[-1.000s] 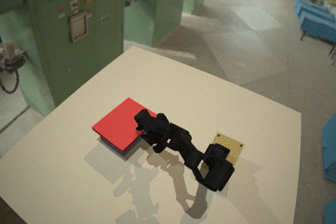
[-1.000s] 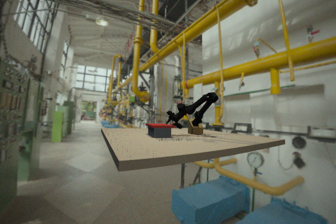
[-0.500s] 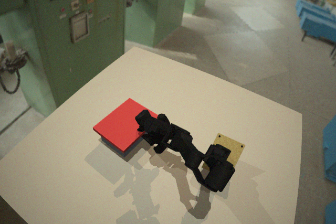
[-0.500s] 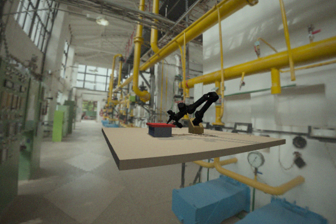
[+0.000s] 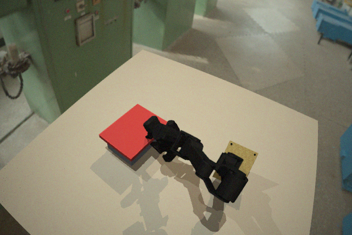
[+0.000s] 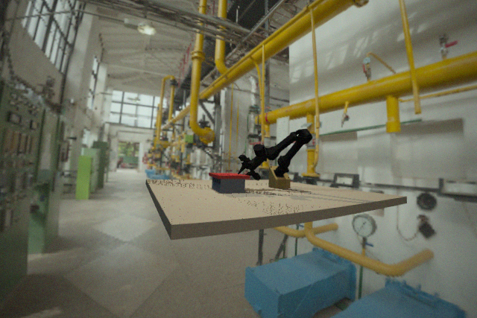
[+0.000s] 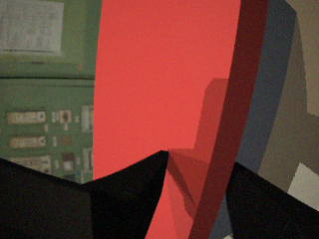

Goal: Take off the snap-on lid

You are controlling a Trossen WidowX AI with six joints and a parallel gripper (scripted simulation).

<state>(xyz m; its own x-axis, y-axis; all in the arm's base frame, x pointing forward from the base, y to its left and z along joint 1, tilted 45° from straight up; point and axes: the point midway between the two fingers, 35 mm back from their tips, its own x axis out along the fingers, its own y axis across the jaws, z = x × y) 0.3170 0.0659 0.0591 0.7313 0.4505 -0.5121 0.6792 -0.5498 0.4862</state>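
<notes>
Now: gripper tip 80 mm short of the lid and 10 mm below it. Also, from my gripper tip: storage box: 80 mm ahead, 40 mm below.
</notes>
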